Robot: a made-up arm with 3 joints. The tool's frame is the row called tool. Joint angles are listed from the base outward.
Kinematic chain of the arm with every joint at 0, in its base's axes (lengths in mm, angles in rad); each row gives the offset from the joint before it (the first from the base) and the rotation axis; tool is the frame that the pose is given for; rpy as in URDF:
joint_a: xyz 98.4 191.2 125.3 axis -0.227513 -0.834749 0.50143
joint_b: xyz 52 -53.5 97.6 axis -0.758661 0.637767 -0.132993
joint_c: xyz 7 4.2 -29.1 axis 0.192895 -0.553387 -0.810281
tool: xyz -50.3 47.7 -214.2 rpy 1.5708 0 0
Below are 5 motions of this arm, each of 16 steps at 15 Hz.
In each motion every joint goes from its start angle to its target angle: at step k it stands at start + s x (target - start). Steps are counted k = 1, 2, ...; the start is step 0. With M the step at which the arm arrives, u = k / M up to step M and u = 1 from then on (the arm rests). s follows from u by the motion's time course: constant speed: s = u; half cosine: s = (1 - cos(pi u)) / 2; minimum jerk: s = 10 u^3 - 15 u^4 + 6 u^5.
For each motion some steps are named. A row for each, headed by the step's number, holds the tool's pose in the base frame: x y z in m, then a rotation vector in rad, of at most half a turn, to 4 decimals.
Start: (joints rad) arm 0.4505 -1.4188 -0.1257
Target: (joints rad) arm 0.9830 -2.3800 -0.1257
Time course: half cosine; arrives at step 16
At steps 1, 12, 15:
1: 0.1549 0.3990 0.1816 2.2280 -0.3246 1.6463
12: -0.0576 0.3786 0.2710 -1.5795 0.0151 -2.0598
15: -0.0941 0.3566 0.2686 -1.4145 -0.0642 -1.9968

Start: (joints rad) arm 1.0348 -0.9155 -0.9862
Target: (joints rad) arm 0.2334 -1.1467 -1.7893
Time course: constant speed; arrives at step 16
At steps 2, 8, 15, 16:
2: 0.2195 0.2155 0.0576 0.7071 0.4859 1.7687
8: 0.2262 0.1738 0.0448 0.7087 0.6666 1.6383
15: 0.2286 0.1265 0.0287 0.7138 0.8766 1.5141
16: 0.2285 0.1198 0.0263 0.7148 0.9063 1.4985

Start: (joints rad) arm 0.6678 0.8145 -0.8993
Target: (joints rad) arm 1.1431 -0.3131 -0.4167
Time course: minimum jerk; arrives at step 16
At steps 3, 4, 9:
3: -0.0024 -0.0170 0.1227 0.5693 0.7277 -0.0287
4: 0.0121 -0.0150 0.1083 0.5934 0.6801 0.0514
9: 0.1545 0.0739 0.0326 0.8145 0.2838 0.8066

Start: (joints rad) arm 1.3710 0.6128 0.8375
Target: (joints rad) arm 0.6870 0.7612 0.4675
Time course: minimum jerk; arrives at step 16
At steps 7, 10, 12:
7: 0.2668 0.1192 0.0989 0.9898 -0.9916 0.7367
10: 0.2261 0.0833 0.0526 0.9478 -0.7681 0.4578
12: 0.1985 0.0694 0.0348 0.9290 -0.6475 0.3220

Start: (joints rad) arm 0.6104 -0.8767 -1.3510
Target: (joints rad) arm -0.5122 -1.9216 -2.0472
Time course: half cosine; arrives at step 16
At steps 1, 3, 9, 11, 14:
1: 0.2106 0.1459 0.0341 0.7579 0.7300 1.4817
3: 0.2123 0.1513 0.0304 0.7974 0.7395 1.5046
9: 0.2386 0.1747 0.0099 1.0313 0.6302 1.5949
11: 0.2520 0.1724 0.0020 1.0870 0.5398 1.5773
14: 0.2651 0.1617 -0.0080 1.1246 0.4379 1.5236

